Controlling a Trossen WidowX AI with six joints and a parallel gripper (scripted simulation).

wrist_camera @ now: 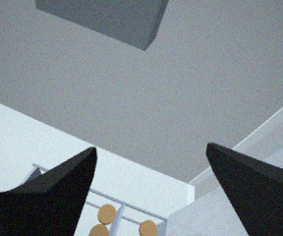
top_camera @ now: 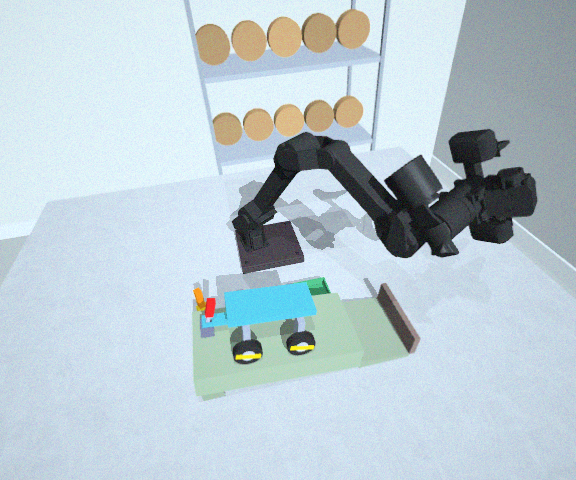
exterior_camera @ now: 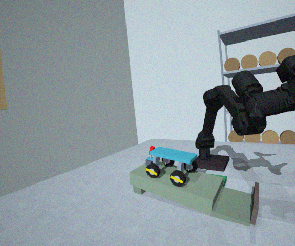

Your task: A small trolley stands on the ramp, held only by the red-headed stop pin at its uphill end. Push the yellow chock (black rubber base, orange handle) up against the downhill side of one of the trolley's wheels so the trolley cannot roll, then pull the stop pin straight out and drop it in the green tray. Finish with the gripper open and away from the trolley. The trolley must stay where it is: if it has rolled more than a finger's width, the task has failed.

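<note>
My gripper tip is now 540 mm to the left of the red-headed stop pin, 200 mm above it and 90 mm past it. From my gripper tip the other things lie so: brown end board (300 mm below, 180 mm to the right); trolley (440 mm to the right, 220 mm below, 50 mm behind); green tray (340 mm below, 320 mm to the right, 150 mm behind).
</note>
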